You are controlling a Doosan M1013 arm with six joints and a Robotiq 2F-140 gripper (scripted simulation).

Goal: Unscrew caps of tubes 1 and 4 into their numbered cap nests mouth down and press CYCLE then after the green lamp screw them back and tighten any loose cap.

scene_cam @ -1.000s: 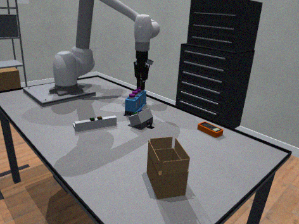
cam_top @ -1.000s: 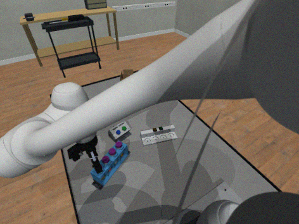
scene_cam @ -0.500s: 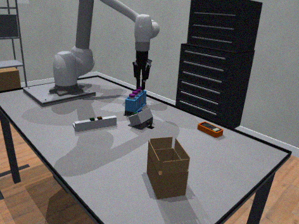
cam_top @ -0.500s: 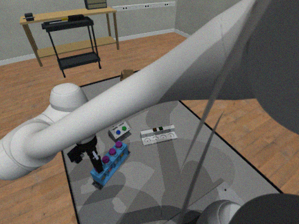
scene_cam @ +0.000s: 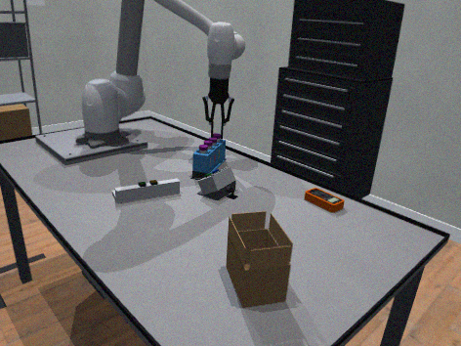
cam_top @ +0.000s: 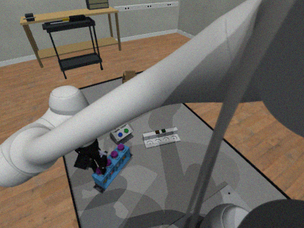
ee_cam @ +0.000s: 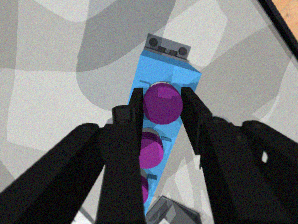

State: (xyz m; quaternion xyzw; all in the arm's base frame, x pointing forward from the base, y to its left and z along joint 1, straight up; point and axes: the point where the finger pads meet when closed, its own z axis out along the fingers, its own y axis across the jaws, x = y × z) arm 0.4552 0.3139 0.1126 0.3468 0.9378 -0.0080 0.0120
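My hand is 30 mm above the purple cap. The rest, counted from my hand: grey key housing: 230 mm ahead, 190 mm to the right, 90 mm below; green ready key: 220 mm ahead, 210 mm to the right, 80 mm below; blue cycle key: 210 mm ahead, 170 mm to the right, 80 mm below.
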